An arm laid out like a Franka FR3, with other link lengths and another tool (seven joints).
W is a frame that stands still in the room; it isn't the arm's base.
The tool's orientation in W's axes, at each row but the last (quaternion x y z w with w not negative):
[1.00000, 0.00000, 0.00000, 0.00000]
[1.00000, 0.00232, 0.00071, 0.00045]
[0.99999, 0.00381, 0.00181, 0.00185]
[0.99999, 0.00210, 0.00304, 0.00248]
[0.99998, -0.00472, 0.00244, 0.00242]
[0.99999, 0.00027, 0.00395, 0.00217]
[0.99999, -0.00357, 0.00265, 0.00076]
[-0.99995, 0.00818, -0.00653, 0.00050]
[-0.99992, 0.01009, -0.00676, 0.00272]
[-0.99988, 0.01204, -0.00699, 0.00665]
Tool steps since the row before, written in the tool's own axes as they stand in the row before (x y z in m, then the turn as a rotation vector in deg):
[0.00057, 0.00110, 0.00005, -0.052, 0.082, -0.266]
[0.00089, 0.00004, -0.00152, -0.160, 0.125, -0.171]
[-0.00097, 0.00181, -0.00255, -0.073, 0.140, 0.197]
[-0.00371, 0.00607, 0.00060, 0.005, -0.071, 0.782]
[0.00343, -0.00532, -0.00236, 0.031, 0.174, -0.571]
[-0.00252, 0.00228, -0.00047, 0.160, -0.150, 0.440]
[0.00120, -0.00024, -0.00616, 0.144, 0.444, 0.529]
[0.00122, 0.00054, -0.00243, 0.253, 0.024, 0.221]
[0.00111, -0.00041, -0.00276, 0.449, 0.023, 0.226]
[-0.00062, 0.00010, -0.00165, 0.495, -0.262, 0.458]
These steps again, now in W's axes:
[0.00057, -0.00110, -0.00005, -0.052, -0.082, 0.266]
[0.00089, -0.00003, 0.00152, -0.160, -0.126, 0.171]
[-0.00097, -0.00181, 0.00255, -0.071, -0.141, -0.197]
[-0.00368, -0.00609, -0.00059, 0.009, 0.067, -0.782]
[0.00347, 0.00530, 0.00235, 0.027, -0.172, 0.572]
[-0.00252, -0.00228, 0.00046, 0.163, 0.148, -0.439]
[0.00117, 0.00024, 0.00617, 0.144, -0.446, -0.528]
[0.00118, -0.00056, 0.00245, 0.255, -0.028, -0.218]
[0.00108, 0.00037, 0.00278, 0.451, -0.031, -0.220]
[-0.00065, -0.00011, 0.00164, 0.508, 0.256, -0.448]

